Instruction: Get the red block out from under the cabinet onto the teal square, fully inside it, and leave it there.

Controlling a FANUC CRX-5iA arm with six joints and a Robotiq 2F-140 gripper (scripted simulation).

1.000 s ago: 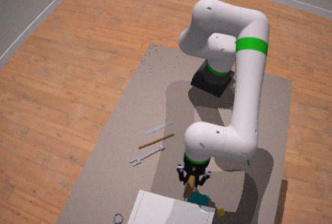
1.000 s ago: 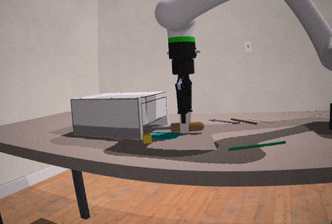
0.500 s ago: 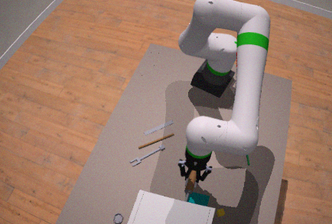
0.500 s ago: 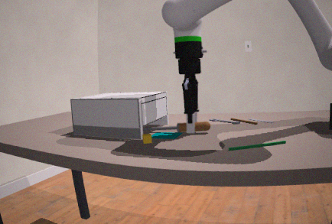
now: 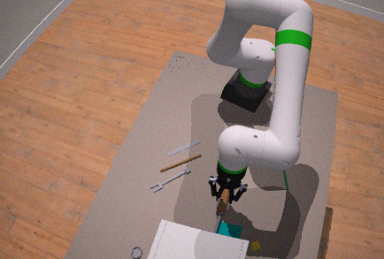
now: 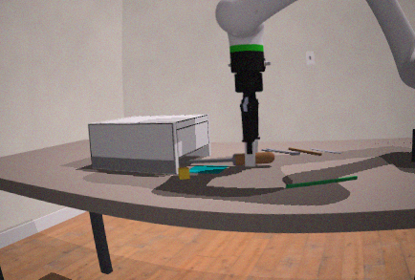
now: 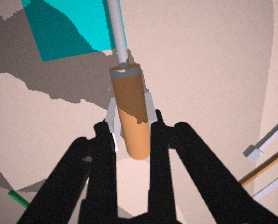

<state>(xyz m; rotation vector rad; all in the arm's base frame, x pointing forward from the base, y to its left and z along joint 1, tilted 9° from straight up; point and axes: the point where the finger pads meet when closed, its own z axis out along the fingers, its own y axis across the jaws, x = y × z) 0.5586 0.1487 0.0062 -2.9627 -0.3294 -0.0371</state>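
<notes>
The teal square lies 100 mm ahead of my hand, 70 mm to the left of it and 40 mm below it. Also, from my hand: long-handled tool (120 mm ahead, 70 mm to the left, 20 mm below); then yellow block (180 mm to the left, 100 mm ahead, 30 mm below); then wrench (220 mm to the right, 30 mm below, 10 mm behind).
</notes>
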